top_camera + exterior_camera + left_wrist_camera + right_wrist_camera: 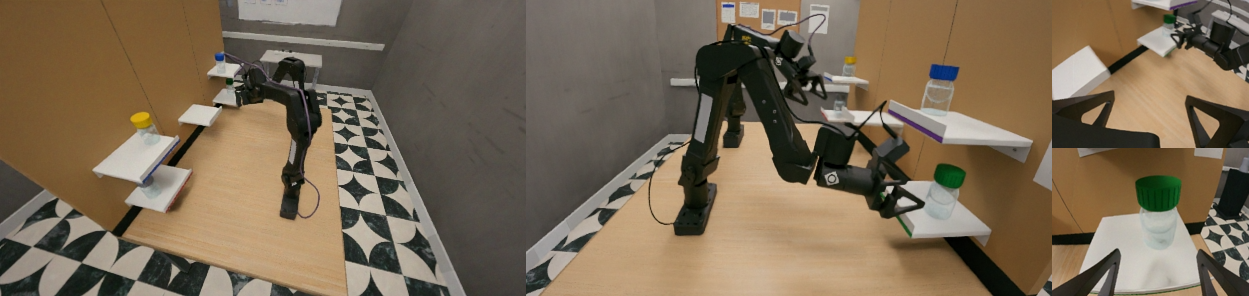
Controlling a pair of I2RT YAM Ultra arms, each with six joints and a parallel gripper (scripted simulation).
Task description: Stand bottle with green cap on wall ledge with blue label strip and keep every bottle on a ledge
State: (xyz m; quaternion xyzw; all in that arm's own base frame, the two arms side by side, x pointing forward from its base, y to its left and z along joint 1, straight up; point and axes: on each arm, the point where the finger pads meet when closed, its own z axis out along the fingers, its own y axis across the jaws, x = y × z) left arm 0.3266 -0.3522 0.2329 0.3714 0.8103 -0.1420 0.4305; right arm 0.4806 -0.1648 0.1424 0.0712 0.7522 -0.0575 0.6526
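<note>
Right now the green-capped bottle is 7 cm ahead of my right hand and 1 cm to the right of it. The rest, counted from my right hand: blue-capped bottle (19 cm above, 10 cm to the left, 7 cm ahead); yellow-capped bottle (76 cm to the left, 19 cm above, 5 cm ahead).
</note>
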